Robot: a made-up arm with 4 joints. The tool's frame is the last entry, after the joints.
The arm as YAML. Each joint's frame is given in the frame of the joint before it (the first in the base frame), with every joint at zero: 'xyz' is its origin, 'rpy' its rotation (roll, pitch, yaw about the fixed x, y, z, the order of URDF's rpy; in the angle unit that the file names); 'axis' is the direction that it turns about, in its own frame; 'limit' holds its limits. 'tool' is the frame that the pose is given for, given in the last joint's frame.
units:
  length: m
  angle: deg
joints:
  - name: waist
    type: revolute
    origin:
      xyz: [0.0, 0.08, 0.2]
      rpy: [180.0, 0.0, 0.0]
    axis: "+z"
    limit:
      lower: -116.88
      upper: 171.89
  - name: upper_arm
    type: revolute
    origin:
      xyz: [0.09, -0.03, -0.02]
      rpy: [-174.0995, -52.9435, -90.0]
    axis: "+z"
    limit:
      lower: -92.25
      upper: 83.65
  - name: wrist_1
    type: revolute
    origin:
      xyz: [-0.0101, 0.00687, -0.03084]
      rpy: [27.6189, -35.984, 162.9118]
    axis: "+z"
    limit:
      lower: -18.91
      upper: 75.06
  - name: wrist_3
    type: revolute
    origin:
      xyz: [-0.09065, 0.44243, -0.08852]
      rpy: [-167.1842, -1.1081, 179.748]
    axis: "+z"
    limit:
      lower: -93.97
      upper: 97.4
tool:
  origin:
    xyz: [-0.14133, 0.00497, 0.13]
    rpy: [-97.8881, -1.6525, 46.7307]
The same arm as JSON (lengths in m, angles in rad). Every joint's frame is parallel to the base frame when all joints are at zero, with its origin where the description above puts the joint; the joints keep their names.
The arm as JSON. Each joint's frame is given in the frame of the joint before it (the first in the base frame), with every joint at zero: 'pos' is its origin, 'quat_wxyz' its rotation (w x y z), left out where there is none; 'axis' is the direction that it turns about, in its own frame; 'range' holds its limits. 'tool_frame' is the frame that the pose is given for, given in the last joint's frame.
{
  "length_unit": "m",
  "angle_unit": "rad",
  "joints": [
    {
      "joint": "waist",
      "pos": [
        0.0,
        0.08,
        0.2
      ],
      "axis": [
        0.0,
        0.0,
        -1.0
      ],
      "range": [
        -2.0399,
        3.0
      ]
    },
    {
      "joint": "upper_arm",
      "pos": [
        0.09,
        0.03,
        0.02
      ],
      "axis": [
        0.102802,
        0.793813,
        0.59941
      ],
      "range": [
        -1.6101,
        1.46
      ]
    },
    {
      "joint": "wrist_1",
      "pos": [
        -0.01,
        -0.03,
        -0.01
      ],
      "axis": [
        -0.214901,
        0.974906,
        -0.0581
      ],
      "range": [
        -0.33,
        1.31
      ]
    },
    {
      "joint": "wrist_3",
      "pos": [
        0.46,
        0.01,
        -0.01
      ],
      "axis": [
        0.0,
        -1.0,
        0.0
      ],
      "range": [
        -1.6401,
        1.7
      ]
    }
  ],
  "tool_frame": {
    "pos": [
      -0.02,
      -0.13,
      0.14
    ],
    "quat_wxyz": [
      0.95586,
      -0.070022,
      0.285299,
      0.005816
    ]
  }
}

